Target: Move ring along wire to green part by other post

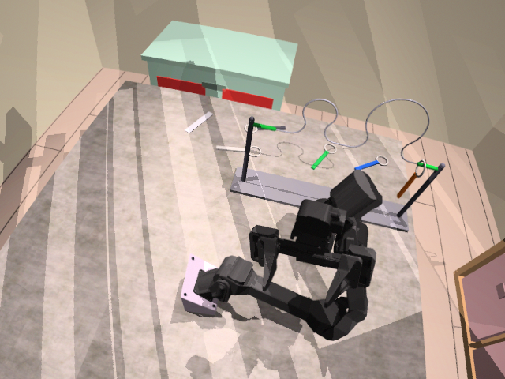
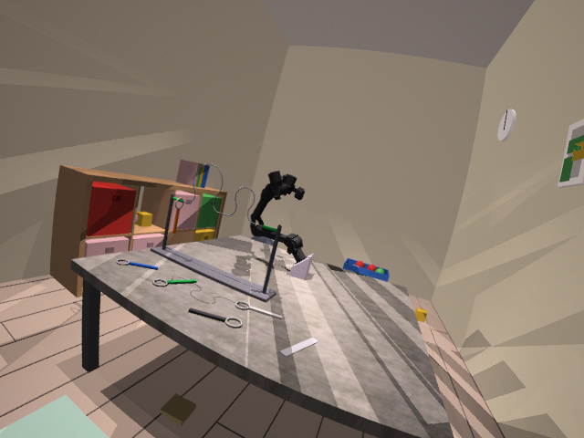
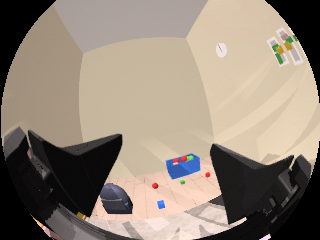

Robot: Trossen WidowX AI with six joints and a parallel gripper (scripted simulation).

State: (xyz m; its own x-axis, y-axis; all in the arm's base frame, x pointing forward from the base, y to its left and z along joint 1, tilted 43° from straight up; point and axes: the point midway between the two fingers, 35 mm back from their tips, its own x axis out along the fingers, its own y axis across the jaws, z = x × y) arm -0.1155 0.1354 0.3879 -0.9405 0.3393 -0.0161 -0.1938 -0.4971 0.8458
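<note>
The ring with orange handle lies 530 mm ahead of my gripper tip, 390 mm to the right of it and 260 mm below it. Round my gripper tip: flat white strip 790 mm ahead, 470 mm below, 370 mm to the left.
</note>
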